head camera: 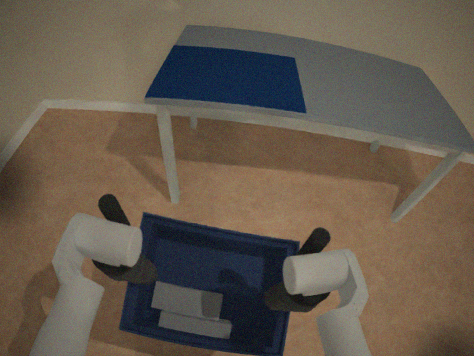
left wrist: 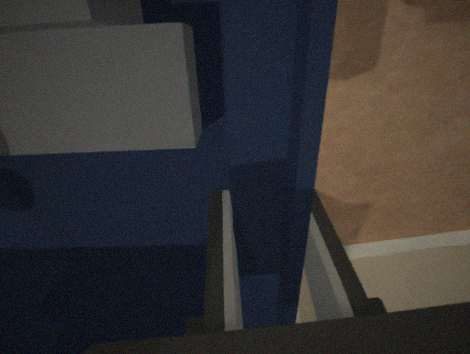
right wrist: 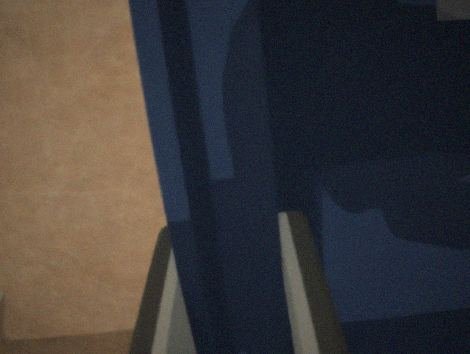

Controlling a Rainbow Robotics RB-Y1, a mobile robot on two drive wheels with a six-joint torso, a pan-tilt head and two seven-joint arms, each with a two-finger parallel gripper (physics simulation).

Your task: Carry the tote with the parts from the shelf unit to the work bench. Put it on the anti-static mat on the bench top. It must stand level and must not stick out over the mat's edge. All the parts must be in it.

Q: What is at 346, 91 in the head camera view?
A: A grey work bench.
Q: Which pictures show the left gripper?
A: The head camera view and the left wrist view only.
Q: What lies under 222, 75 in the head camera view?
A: A blue anti-static mat.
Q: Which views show the right gripper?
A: The head camera view and the right wrist view only.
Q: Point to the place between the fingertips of the left gripper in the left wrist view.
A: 260, 199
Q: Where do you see a dark blue tote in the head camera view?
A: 241, 266
